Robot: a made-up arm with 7 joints.
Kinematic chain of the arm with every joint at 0, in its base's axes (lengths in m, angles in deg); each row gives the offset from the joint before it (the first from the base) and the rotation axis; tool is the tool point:
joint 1: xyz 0 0.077 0 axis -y
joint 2: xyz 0 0.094 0 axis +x
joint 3: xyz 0 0 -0.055 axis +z
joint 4: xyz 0 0 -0.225 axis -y
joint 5: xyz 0 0 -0.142 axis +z
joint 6: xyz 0 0 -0.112 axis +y
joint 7: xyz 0 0 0 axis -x
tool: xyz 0 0 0
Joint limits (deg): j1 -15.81..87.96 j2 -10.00..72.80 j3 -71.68..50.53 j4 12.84..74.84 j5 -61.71..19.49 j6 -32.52..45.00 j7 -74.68..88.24
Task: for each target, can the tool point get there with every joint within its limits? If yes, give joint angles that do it. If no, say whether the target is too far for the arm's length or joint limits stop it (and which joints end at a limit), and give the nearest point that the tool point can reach.
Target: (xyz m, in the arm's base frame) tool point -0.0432 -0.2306 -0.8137
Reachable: no: too far | nearest point -0.0259 -0.0132 -0.4885 | short by 0.392 m
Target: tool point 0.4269 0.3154 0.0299
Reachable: yes | joints 63.56 32.28 -19.07 64.58 9.06 0.19 -28.23
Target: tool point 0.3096 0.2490 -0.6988
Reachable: no: too far | nearest point 0.2138 0.2249 -0.4827 | short by 0.238 m
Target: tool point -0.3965 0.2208 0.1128
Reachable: no: joint limits stop it (at a limit: joint 1, joint 2, joint 3, joint 4) | nearest point -0.0728 0.5579 0.1585 | short by 0.470 m
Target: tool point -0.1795 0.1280 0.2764
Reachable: no: joint limits stop it (at a limit: joint 1, joint 2, joint 4) | nearest point -0.0139 0.5403 0.2087 | short by 0.449 m
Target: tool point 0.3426 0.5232 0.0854
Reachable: yes | joints 79.39 57.93 -30.05 41.96 4.78 25.30 -4.04
